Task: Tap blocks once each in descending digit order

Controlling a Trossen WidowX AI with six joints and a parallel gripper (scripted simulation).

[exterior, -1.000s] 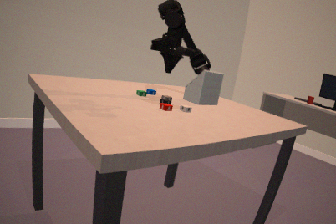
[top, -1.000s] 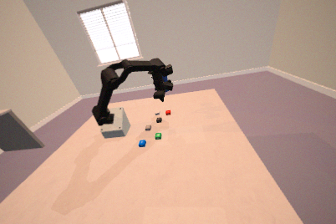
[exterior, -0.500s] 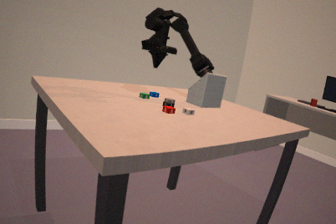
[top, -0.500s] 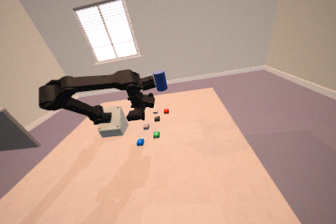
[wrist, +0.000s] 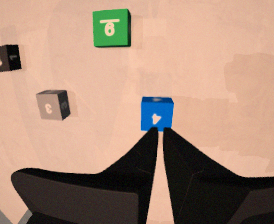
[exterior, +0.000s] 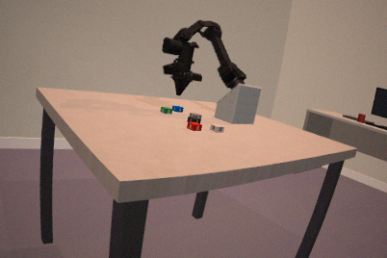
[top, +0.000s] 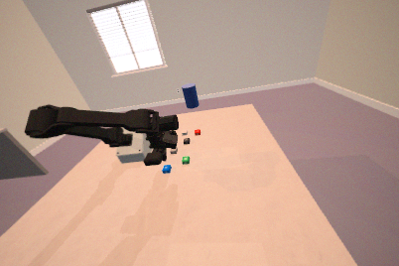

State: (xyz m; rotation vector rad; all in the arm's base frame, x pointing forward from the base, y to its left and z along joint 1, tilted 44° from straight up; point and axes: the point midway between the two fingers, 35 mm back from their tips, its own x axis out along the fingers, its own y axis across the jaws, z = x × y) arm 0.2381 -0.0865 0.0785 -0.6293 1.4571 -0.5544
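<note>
Now: gripper tip 5 cm above the blue block and 1 cm past it. Also, from my gripper tip: grey block (12 cm to the left, 5 cm below, 1 cm behind); then black block (19 cm to the left, 5 cm below, 5 cm ahead); then green block (7 cm ahead, 5 cm to the left, 5 cm below).
</note>
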